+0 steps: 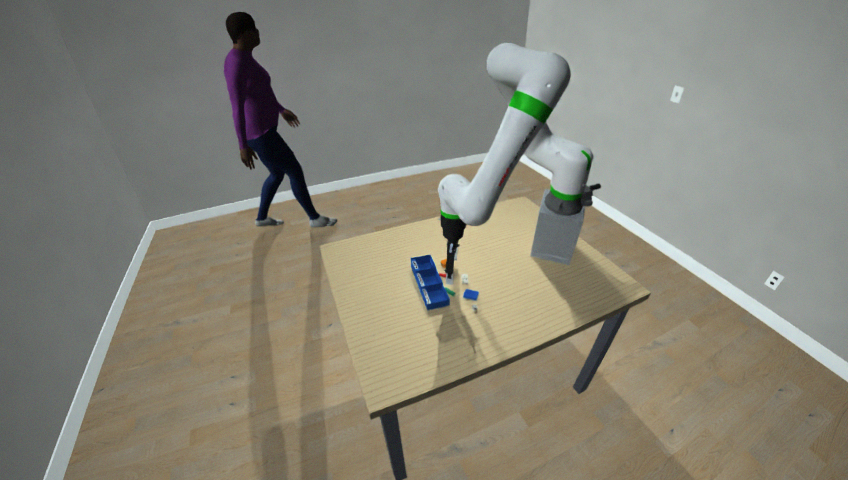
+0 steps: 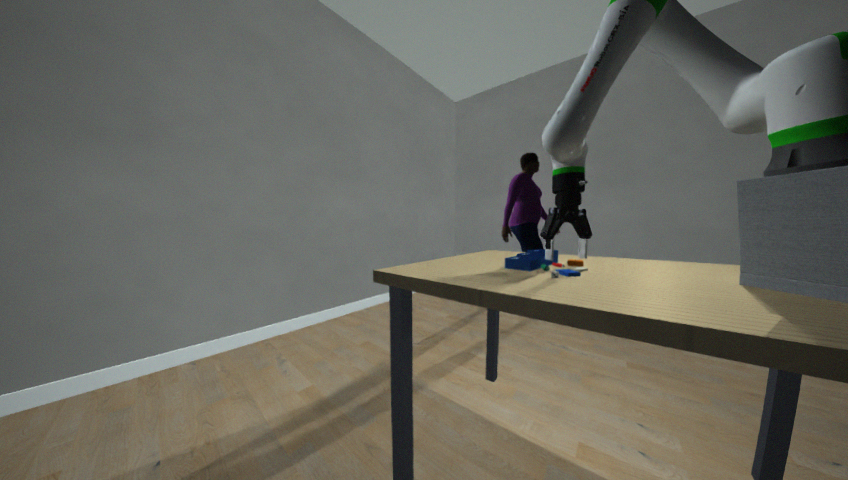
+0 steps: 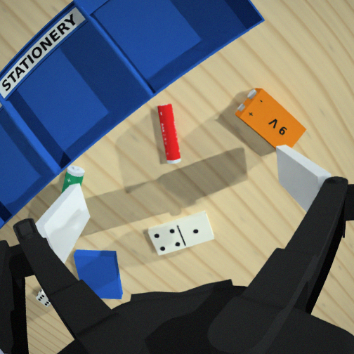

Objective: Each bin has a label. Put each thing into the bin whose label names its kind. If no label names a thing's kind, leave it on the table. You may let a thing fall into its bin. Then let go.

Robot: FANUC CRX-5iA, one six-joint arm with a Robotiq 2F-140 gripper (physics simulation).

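Frame: origin at the arm's base, x down, y back, z left, level; millimetres.
Seen in the pictures: gripper, fingertip midpoint: (image 2: pixel 566 258); arm's base, origin of the base link: (image 1: pixel 563 203) (image 2: pixel 821 169).
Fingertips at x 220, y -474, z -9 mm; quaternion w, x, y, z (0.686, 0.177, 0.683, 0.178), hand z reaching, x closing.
Note:
Pixels of each thing's top centre, then the offset from my fingertips to it. Level surfaces: height alone.
- white domino, middle of its top: (image 1: pixel 464 278) dx +22, dy +43, dz +34 mm
- red battery, middle of its top: (image 1: pixel 443 274) dx +19, dy -27, dz -13 mm
- orange 9V battery, middle of its top: (image 2: pixel 574 260) dx +12, dy +11, dz -78 mm
- green battery, middle of its top: (image 1: pixel 448 289) dx +15, dy -43, dz +80 mm
- blue block, middle of its top: (image 2: pixel 567 270) (image 1: pixel 471 293) dx +19, dy +29, dz +122 mm
- die, middle of its top: (image 1: pixel 474 305) dx +13, dy +13, dz +190 mm
- wooden table, its level: dx +29 mm
My gripper (image 1: pixel 450 279) (image 2: pixel 565 249) (image 3: pixel 179 182) is open wide and empty, low over the table. Between and below its fingers a white domino (image 1: pixel 464 278) (image 3: pixel 181 233) lies flat. A red battery (image 1: pixel 442 275) (image 3: pixel 169 133) lies towards the bins, an orange 9V battery (image 2: pixel 574 262) (image 3: pixel 271 119) by the right finger. A green battery (image 1: pixel 449 291) (image 3: pixel 73 179) is partly hidden by the left finger. A blue block (image 1: pixel 470 294) (image 3: pixel 98 274) and a die (image 1: pixel 474 308) (image 3: pixel 43 297) lie near the left finger. Three joined blue bins (image 1: pixel 438 305) (image 3: pixel 120 50) look empty; the middle label reads STATIONERY.
The wooden table (image 1: pixel 392 368) (image 2: pixel 642 297) carries everything. The grey robot pedestal (image 1: pixel 556 234) (image 2: pixel 791 231) stands on it. A person in a purple top (image 1: pixel 255 89) (image 2: pixel 524 199) is on the floor beyond the table. The other bin labels are too small or cut off to read.

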